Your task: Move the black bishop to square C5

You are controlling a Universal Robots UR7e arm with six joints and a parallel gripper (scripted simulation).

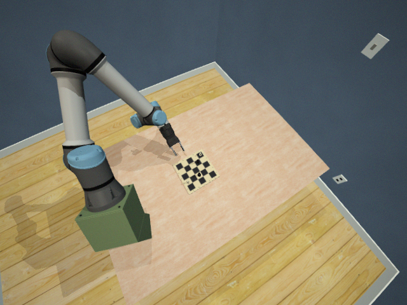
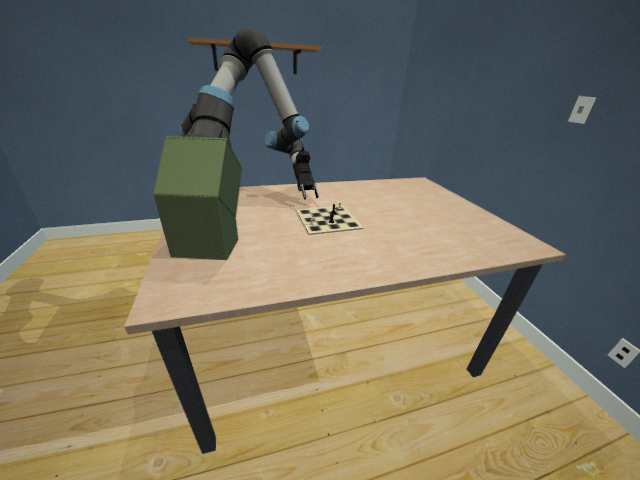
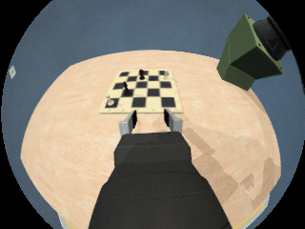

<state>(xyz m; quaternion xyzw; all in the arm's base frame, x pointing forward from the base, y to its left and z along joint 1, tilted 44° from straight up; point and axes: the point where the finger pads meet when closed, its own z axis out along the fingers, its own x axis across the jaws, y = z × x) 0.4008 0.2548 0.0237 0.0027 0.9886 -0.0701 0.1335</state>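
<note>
My hand is 5 cm short of the chessboard, 15 cm to the left of it and 5 cm above it.
</note>
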